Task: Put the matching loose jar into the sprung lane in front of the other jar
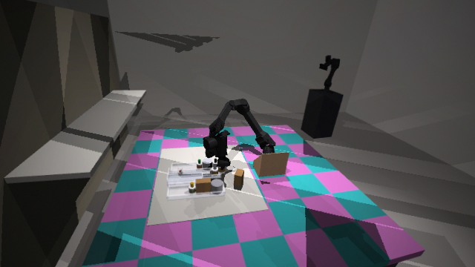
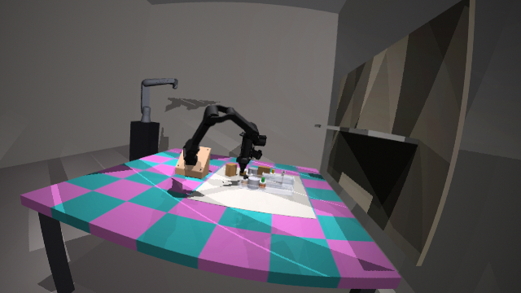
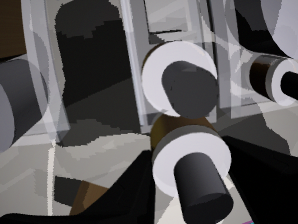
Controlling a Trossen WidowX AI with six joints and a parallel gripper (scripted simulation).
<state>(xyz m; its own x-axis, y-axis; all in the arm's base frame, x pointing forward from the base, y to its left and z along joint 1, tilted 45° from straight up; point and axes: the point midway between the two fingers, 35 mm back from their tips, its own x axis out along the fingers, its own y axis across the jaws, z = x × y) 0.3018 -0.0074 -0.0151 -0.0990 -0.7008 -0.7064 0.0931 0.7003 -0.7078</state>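
My gripper tip is now 80 mm to the right of the tan box, 80 mm past it and 20 mm above it. Round my gripper tip: clear lane rack (170 mm ahead, 40 mm below).
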